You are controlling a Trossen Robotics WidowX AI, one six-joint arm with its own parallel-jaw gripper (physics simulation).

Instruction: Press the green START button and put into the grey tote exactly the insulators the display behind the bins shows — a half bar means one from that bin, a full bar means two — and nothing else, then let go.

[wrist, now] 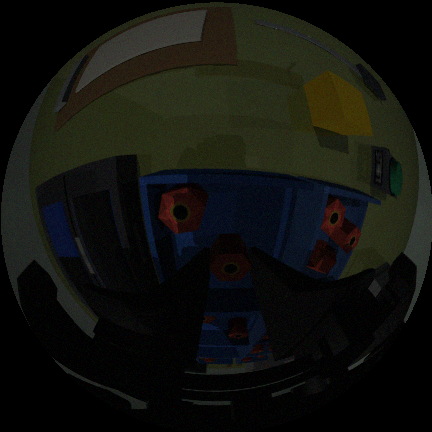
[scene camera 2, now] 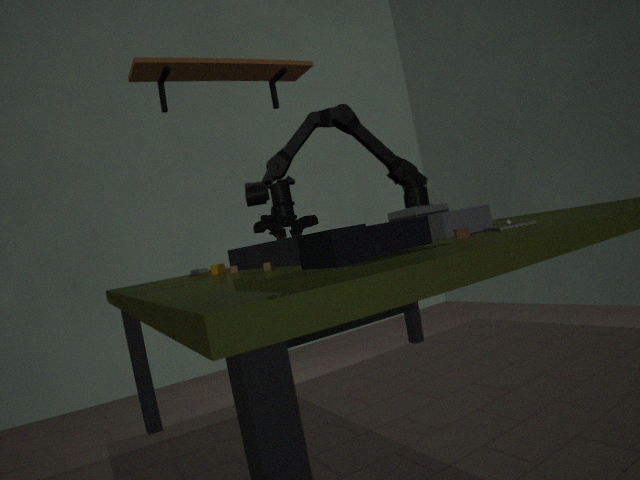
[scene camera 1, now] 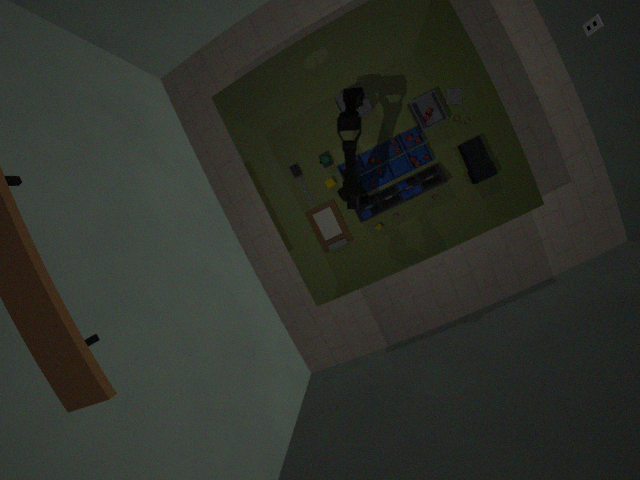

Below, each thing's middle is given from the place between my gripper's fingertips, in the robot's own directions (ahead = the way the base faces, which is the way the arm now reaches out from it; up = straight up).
Right now my hand is 90 mm short of the display [scene camera 2: 284, 252], 180 mm to the right of it and 10 mm below it. The rest, counted from my hand: green START button [wrist: 386, 175] (170 mm behind, 120 mm to the right); dark box [scene camera 2: 333, 248] (40 mm ahead, 580 mm to the left, 10 mm above).
